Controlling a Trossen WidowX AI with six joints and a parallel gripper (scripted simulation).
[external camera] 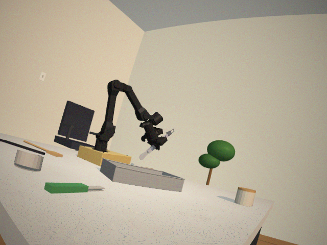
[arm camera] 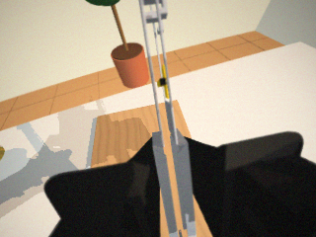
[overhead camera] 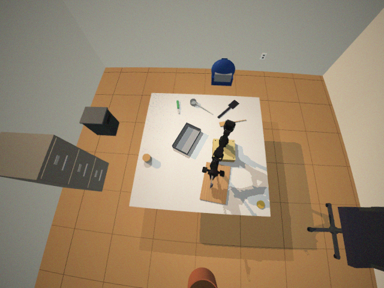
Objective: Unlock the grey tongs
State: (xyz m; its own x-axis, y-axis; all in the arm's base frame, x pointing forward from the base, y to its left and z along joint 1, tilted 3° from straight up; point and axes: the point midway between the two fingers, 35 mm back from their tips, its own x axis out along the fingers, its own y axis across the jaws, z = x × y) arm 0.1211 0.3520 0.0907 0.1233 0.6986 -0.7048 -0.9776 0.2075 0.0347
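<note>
The yellow lock piece lies 6 cm above my gripper tip. From my gripper tip the other things lie so: grey roasting tin 24 cm ahead, 45 cm to the right, 13 cm below; yellow disc 46 cm behind, 19 cm to the left, 15 cm below; wooden board 5 cm behind, 15 cm below.
</note>
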